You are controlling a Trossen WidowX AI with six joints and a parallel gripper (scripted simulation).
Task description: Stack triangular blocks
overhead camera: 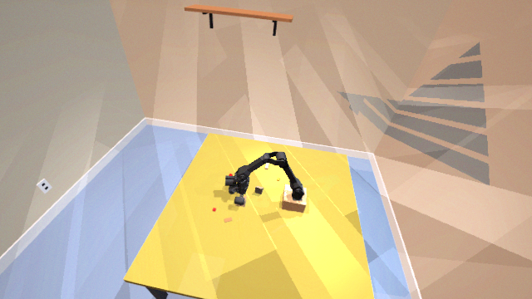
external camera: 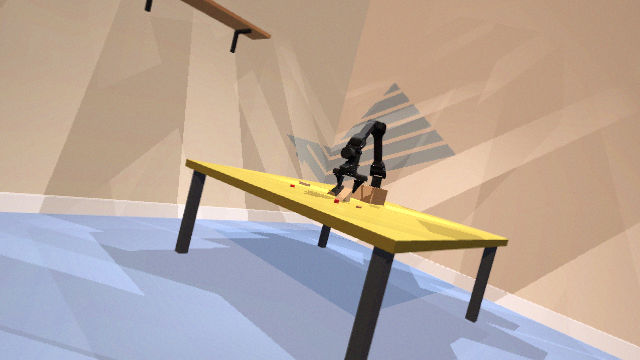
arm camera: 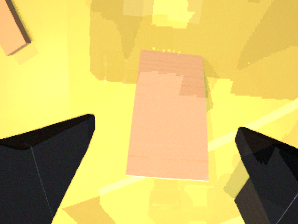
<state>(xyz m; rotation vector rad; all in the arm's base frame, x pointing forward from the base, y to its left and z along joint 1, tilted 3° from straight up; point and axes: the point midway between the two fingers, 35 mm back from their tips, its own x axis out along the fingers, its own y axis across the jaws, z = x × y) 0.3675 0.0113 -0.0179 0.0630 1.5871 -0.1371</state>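
Now: gripper tip 3 cm above the block and 1 cm past it.
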